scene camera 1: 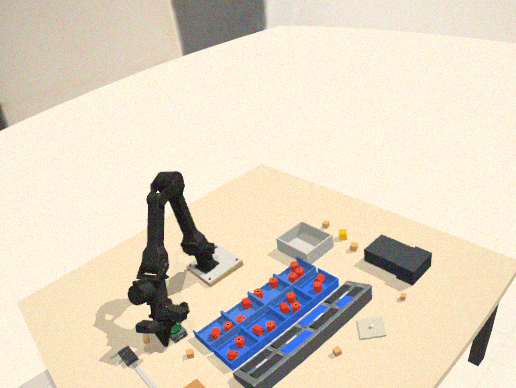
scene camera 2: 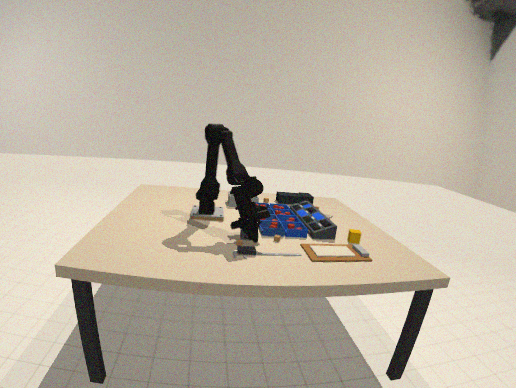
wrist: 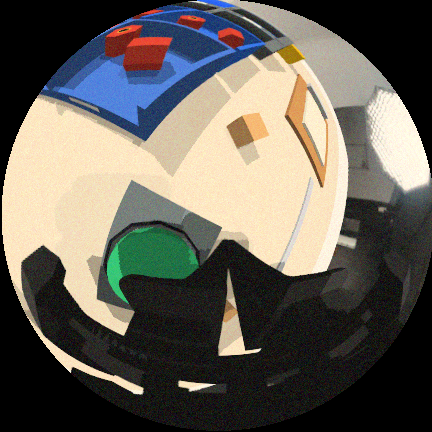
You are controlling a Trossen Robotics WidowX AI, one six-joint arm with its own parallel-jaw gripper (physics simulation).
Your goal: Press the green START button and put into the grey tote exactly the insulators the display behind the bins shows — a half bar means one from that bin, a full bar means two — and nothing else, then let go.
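Frame: origin at the arm's base, x down, y left, z ahead, level; metres.
Seen in the pictures: gripper, fingertip midpoint: (scene camera 1: 166, 346) (scene camera 2: 256, 242) (wrist: 226, 244); arm's base, link origin: (scene camera 1: 207, 265) (scene camera 2: 206, 212).
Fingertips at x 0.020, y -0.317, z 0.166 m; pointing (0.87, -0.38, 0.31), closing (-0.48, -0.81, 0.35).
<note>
Offsets run from my fingertips to a thing's top centre.
My gripper (scene camera 1: 166, 342) (scene camera 2: 254, 239) (wrist: 226, 244) is shut and empty, pointing down beside the green START button @[dz -0.017, dx -0.034, dy +0.054 m] (scene camera 1: 175, 328) (wrist: 155, 250). In the wrist view one finger covers the button's lower right edge; touch cannot be told. The blue bins @[dz +0.090, dx -0.032, dy +0.133 m] (scene camera 1: 202, 339) (scene camera 2: 295, 233) (wrist: 120, 100) stand in two rows and hold red insulators (scene camera 1: 258, 330) (wrist: 147, 53). The display (scene camera 1: 330, 330) (scene camera 2: 327, 233) behind them shows blue bars, a longer one @[dz +0.331, dx -0.061, dy +0.222 m] (scene camera 1: 297, 341), another @[dz +0.295, dx -0.044, dy +0.333 m] (scene camera 1: 314, 316) and a short one @[dz +0.349, dx -0.061, dy +0.437 m] (scene camera 1: 345, 301). The grey tote @[dz +0.048, dx -0.052, dy +0.592 m] (scene camera 1: 320, 251) (scene camera 2: 233, 200) looks empty.
A black box @[dz +0.366, dx -0.054, dy +0.680 m] (scene camera 1: 397, 257) (scene camera 2: 295, 198) stands beyond the bins. A flat pale plate @[dz +0.444, dx -0.003, dy +0.404 m] (scene camera 1: 371, 330) lies beyond the display. Small orange cubes @[dz +0.087, dx -0.017, dy +0.028 m] (scene camera 1: 189, 353) (wrist: 247, 130) lie around. A dark-headed tool @[dz +0.016, dx -0.017, dy -0.126 m] (scene camera 1: 128, 356) lies near the gripper. A clipboard @[dz +0.278, dx -0.016, dy -0.109 m] (scene camera 2: 307, 253) (wrist: 296, 105) and yellow block @[dz +0.420, dx -0.043, dy +0.017 m] (scene camera 2: 354, 236) (wrist: 291, 53) are farther off.
</note>
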